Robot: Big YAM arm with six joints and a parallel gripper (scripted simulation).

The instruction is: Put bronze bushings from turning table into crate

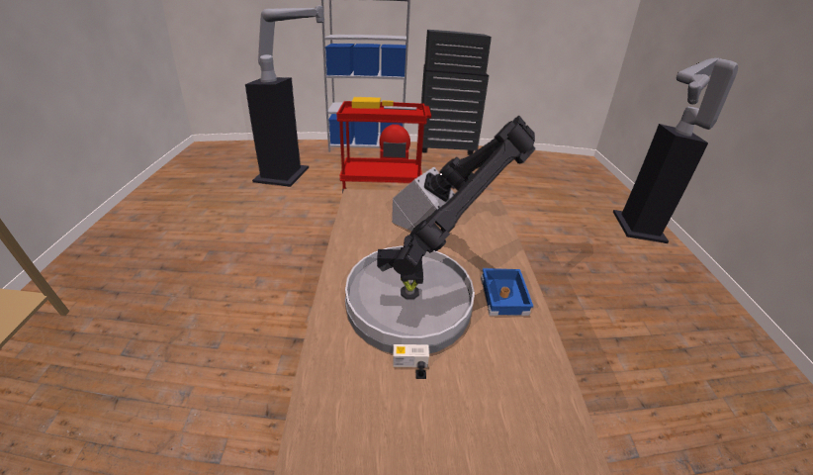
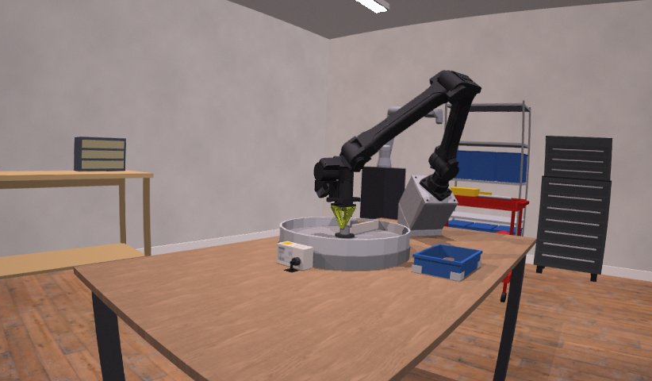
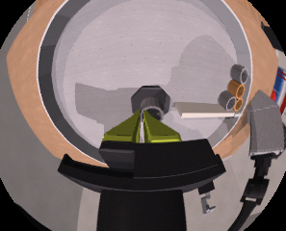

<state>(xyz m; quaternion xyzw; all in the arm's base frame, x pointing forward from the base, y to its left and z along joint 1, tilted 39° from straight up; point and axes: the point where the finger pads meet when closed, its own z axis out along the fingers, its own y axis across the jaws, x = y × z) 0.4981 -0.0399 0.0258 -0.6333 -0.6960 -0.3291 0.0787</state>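
My gripper is now 10 mm past the turning table and 40 mm above it. From my hand the other things lie so: crate: 120 mm behind, 330 mm to the left, 70 mm below.
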